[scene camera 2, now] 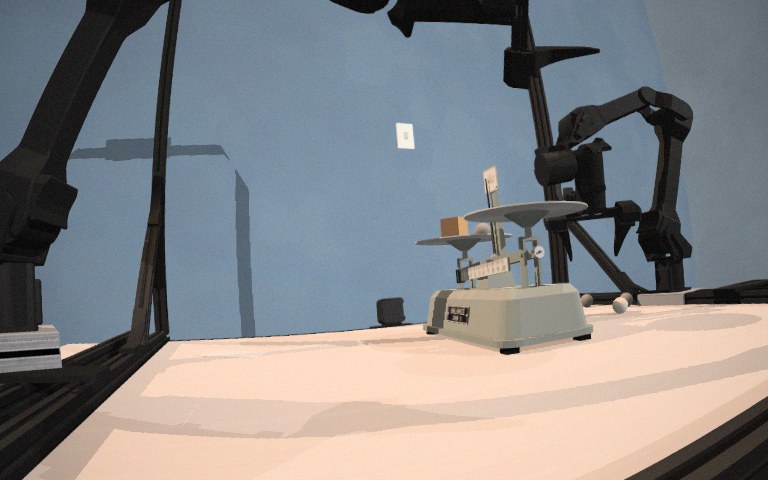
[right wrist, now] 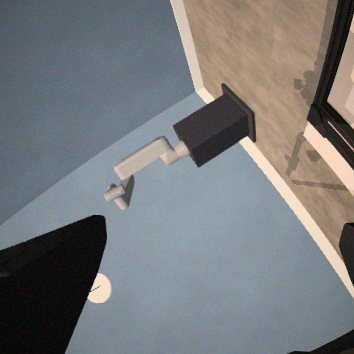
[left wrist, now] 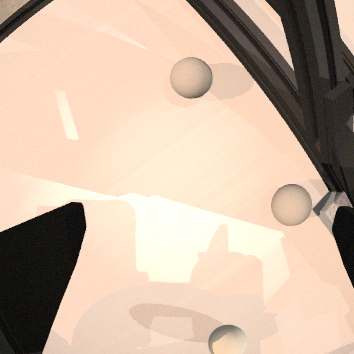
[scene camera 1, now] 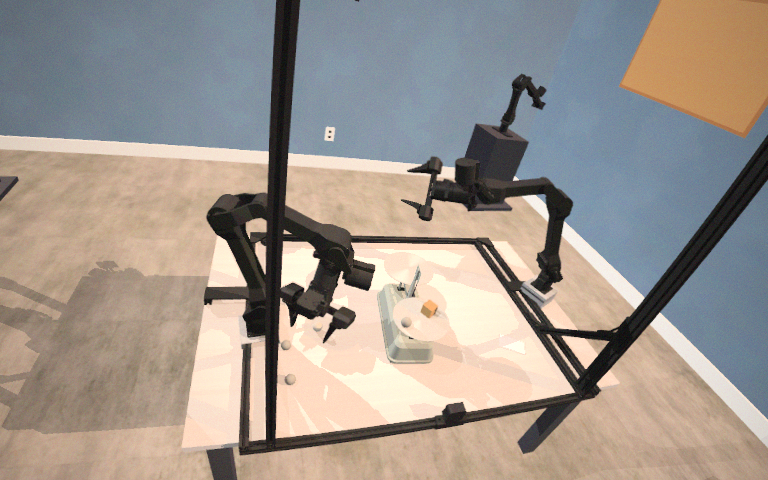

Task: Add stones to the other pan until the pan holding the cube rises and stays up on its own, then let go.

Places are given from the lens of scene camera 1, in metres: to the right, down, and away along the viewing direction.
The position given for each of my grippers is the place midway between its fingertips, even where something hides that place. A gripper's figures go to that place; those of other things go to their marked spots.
my left gripper (scene camera 1: 307, 334): -0.19, 0.23, 0.89
my right gripper (scene camera 1: 404, 185): 0.06, -0.17, 1.12
balance scale (scene camera 1: 413, 345): 0.08, 0.28, 0.98
